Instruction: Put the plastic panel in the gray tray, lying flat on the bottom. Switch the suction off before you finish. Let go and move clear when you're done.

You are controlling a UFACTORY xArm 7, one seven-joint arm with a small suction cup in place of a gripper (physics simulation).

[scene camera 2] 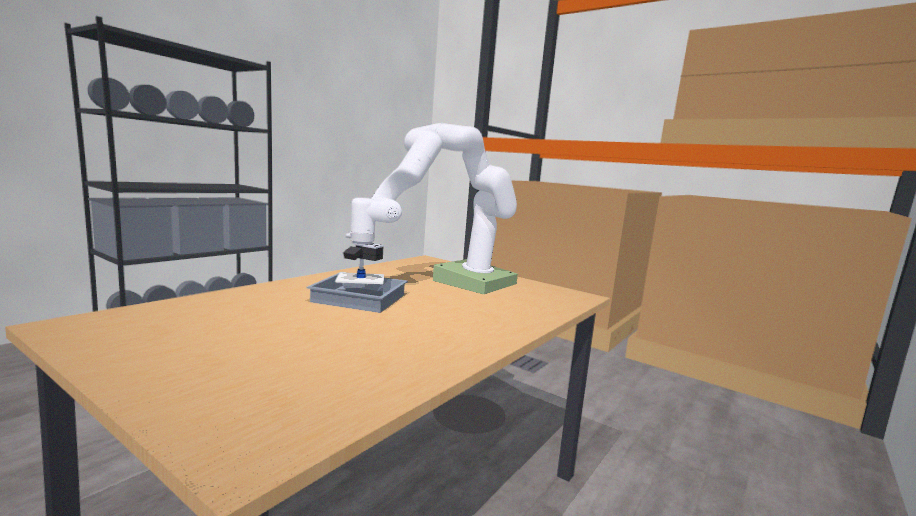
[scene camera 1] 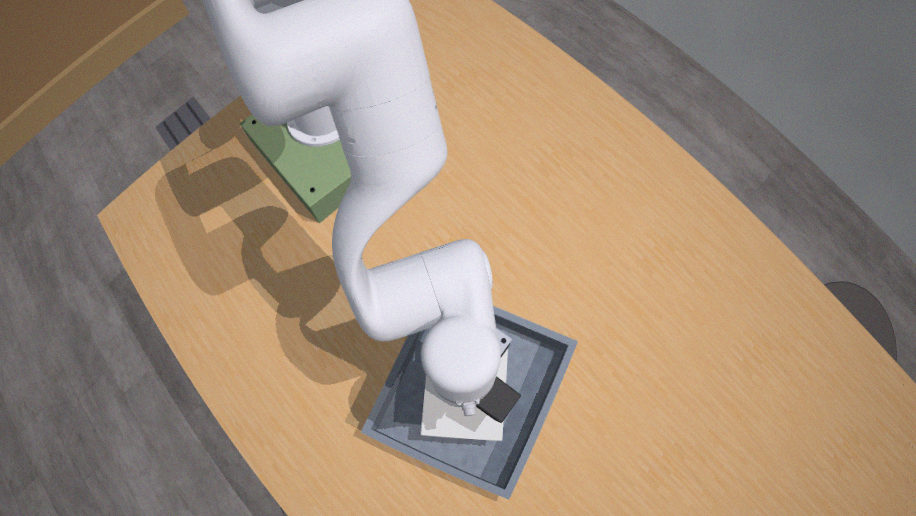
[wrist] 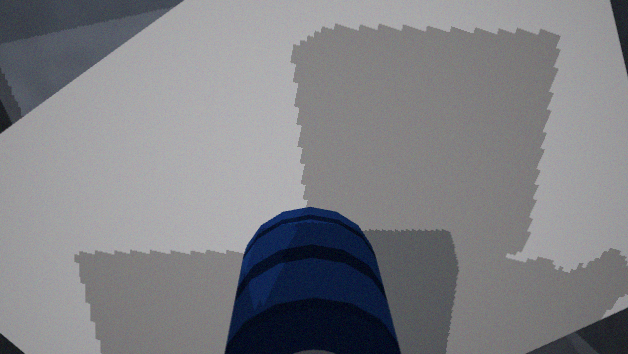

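Where they show: end effector, tool point: (scene camera 2: 360,280) (wrist: 308,243); arm's base, origin of the base link: (scene camera 2: 477,268) (scene camera 1: 322,118).
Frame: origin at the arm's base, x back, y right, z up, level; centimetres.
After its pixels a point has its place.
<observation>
The white plastic panel (scene camera 1: 490,428) @[z 1.5, x -52.8, y 25.1 cm] (scene camera 2: 376,280) @[z 1.6, x -46.6, y 16.2 cm] (wrist: 175,150) @[z 1.6, x -49.1, y 19.6 cm] hangs about level under my suction cup. In the second scene view it is at about the height of the rim of the gray tray (scene camera 1: 539,417) @[z -0.4, x -57.5, y 19.8 cm] (scene camera 2: 346,299) @[z -2.7, x -57.5, y 19.3 cm], within the tray's outline seen from above, its edges turned relative to the tray's walls. My gripper (scene camera 2: 361,273) (wrist: 312,280), a blue suction cup, is shut on the panel, touching its top face. The wrist hides the cup and part of the panel in the first scene view. Shadows lie across the panel.
The tray stands on the wooden table (scene camera 1: 641,256) @[z -5.3, x -57.6, y -11.8 cm] (scene camera 2: 256,358) @[z -5.4, x -97.0, y 12.7 cm]. The green arm base (scene camera 1: 301,160) @[z 0.6, x -3.3, y 8.6 cm] (scene camera 2: 474,276) @[z -0.2, x -12.3, y -3.7 cm] is at the table's far end in the second scene view. A metal shelf rack (scene camera 2: 269,166) and large cardboard boxes (scene camera 2: 564,249) stand beyond the table.
</observation>
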